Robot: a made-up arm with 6 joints.
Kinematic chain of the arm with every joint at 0, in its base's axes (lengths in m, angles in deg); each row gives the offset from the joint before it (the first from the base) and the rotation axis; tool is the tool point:
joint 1: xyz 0 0 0.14 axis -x
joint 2: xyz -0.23 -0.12 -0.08 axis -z
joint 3: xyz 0 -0.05 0.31 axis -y
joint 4: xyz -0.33 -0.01 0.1 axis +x
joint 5: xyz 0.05 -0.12 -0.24 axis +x
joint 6: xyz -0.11 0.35 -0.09 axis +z
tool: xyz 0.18 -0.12 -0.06
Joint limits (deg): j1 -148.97..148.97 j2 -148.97..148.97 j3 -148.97..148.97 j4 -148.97..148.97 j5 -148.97..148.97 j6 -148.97..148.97
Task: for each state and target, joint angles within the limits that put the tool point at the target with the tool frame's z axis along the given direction. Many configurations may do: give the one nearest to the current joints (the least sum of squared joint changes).
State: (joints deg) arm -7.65 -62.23 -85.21 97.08 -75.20 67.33
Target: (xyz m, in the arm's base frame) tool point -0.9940 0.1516 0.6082 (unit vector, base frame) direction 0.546 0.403 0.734
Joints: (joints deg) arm 2.88 -57.46 -38.62 109.03 -93.73 102.23
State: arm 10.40 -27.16 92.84 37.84 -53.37 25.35
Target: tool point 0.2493 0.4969 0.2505 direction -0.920 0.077 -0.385
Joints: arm 35.05 -44.96 121.04 10.00 -68.31 71.37
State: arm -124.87 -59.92 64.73 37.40 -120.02 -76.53
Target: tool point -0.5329 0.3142 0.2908 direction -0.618 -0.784 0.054
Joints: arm -131.11 -22.53 32.79 71.55 -120.20 -97.68
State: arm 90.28 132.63 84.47 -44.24 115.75 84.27
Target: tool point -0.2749 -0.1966 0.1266 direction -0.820 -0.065 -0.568
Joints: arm 99.44 126.32 138.51 -23.76 115.98 61.95
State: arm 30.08 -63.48 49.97 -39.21 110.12 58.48
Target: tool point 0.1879 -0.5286 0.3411 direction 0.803 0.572 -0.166
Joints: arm -5.71 -101.51 59.78 -20.96 137.15 68.65
